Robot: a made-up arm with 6 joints. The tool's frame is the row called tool.
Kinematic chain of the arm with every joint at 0, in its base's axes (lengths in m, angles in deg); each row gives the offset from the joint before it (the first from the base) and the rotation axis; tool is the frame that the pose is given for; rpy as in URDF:
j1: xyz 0 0 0.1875 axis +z
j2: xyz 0 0 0 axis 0 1 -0.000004
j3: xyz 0.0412 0 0.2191 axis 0 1 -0.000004
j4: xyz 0.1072 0 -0.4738 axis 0 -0.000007 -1
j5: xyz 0 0 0 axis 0 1 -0.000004
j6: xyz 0.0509 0 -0.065 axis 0 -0.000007 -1
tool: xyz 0 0 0 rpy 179.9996 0 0
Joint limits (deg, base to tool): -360..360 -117.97..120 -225..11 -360..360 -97..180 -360..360
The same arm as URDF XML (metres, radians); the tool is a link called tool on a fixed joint. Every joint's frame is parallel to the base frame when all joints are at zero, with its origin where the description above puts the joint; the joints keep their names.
<robot name="arm">
  <link name="base_link"/>
  <link name="link1"/>
  <link name="link2"/>
  <link name="link3"/>
  <link name="link4"/>
  <link name="link5"/>
  <link name="link6"/>
  <link name="tool"/>
  <joint name="j1" type="revolute">
    <parent link="base_link"/>
    <child link="link1"/>
    <origin xyz="0.0000 0.0000 0.1875" rpy="0.0000 0.0000 0.0000"/>
    <axis xyz="0 0 1"/>
    <limit lower="-6.2832" upper="6.2832"/>
  </joint>
  <joint name="j2" type="revolute">
    <parent link="link1"/>
    <child link="link2"/>
    <origin xyz="0.0000 0.0000 0.0000" rpy="0.0000 0.0000 0.0000"/>
    <axis xyz="0 1 0"/>
    <limit lower="-2.0590" upper="2.0944"/>
  </joint>
  <joint name="j3" type="revolute">
    <parent link="link2"/>
    <child link="link3"/>
    <origin xyz="0.0412 0.0000 0.2191" rpy="0.0000 0.0000 0.0000"/>
    <axis xyz="0 1 0"/>
    <limit lower="-3.9270" upper="0.1920"/>
  </joint>
  <joint name="j4" type="revolute">
    <parent link="link3"/>
    <child link="link4"/>
    <origin xyz="0.1072 0.0000 -0.4738" rpy="0.0000 0.0000 0.0000"/>
    <axis xyz="0 0 -1"/>
    <limit lower="-6.2832" upper="6.2832"/>
  </joint>
  <joint name="j5" type="revolute">
    <parent link="link4"/>
    <child link="link5"/>
    <origin xyz="0.0000 0.0000 0.0000" rpy="0.0000 0.0000 0.0000"/>
    <axis xyz="0 1 0"/>
    <limit lower="-1.6930" upper="3.1416"/>
  </joint>
  <joint name="j6" type="revolute">
    <parent link="link5"/>
    <child link="link6"/>
    <origin xyz="0.0509 0.0000 -0.0650" rpy="0.0000 0.0000 0.0000"/>
    <axis xyz="0 0 -1"/>
    <limit lower="-6.2832" upper="6.2832"/>
  </joint>
  <joint name="tool_fixed" type="fixed">
    <parent link="link6"/>
    <child link="tool"/>
    <origin xyz="0.0000 0.0000 0.0000" rpy="3.1416 0.0000 0.0000"/>
  </joint>
</robot>

